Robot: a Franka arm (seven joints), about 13 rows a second.
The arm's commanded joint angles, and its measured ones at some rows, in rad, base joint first. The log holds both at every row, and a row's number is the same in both.
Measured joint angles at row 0:
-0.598 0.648 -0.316 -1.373 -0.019 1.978 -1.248
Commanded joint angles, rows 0 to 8:
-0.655 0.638 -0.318 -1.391 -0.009 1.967 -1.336
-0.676 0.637 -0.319 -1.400 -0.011 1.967 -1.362
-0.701 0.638 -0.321 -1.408 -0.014 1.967 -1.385
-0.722 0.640 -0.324 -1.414 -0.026 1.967 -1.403
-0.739 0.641 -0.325 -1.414 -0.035 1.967 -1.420
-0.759 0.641 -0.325 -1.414 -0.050 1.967 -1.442
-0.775 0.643 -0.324 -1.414 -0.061 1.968 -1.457
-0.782 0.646 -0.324 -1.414 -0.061 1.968 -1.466
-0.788 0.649 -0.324 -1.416 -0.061 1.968 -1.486
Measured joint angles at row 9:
-0.777 0.650 -0.322 -1.411 -0.036 1.975 -1.453
